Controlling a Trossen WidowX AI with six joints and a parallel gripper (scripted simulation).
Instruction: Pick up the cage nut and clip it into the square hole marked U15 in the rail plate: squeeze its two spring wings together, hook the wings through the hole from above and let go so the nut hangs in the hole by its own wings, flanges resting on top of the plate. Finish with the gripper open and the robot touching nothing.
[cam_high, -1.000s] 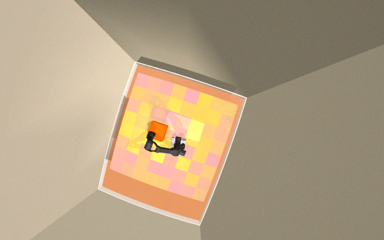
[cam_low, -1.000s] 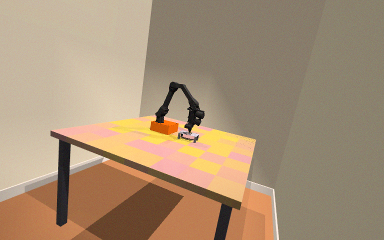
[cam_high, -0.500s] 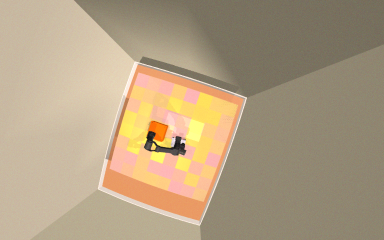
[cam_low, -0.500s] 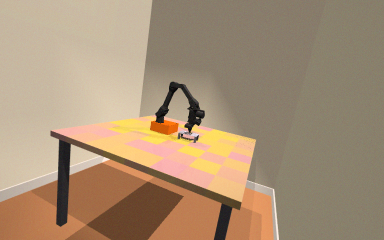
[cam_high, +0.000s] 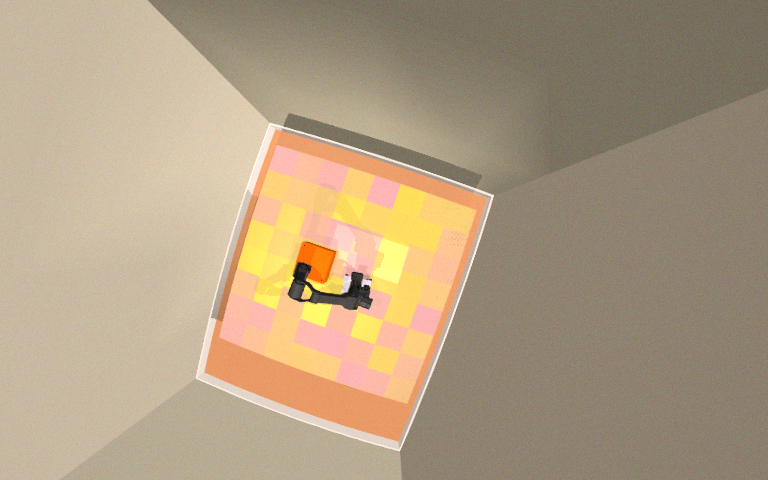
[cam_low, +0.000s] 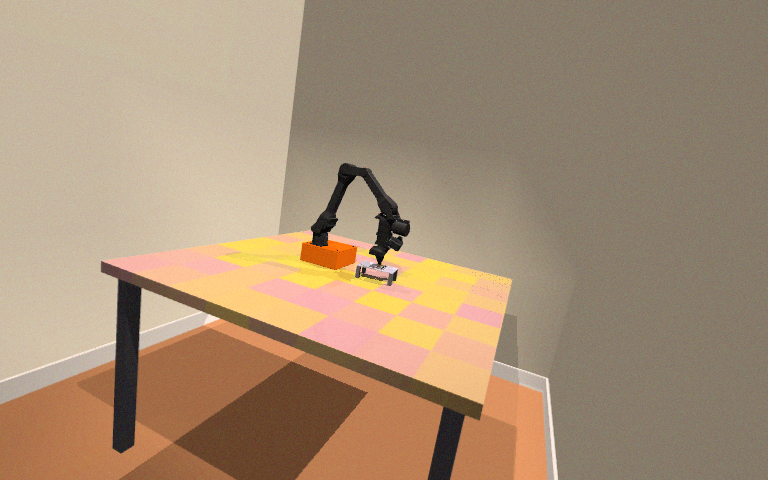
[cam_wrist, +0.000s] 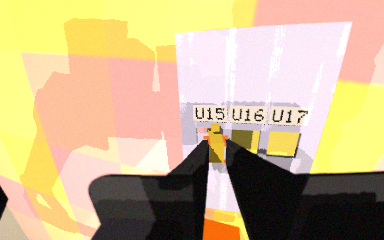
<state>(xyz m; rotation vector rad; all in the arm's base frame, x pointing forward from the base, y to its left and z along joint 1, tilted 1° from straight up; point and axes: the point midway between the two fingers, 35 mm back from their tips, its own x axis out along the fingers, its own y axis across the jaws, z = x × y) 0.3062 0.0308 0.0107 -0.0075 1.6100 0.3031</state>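
Now: the cage nut 1 cm below my gripper tip.
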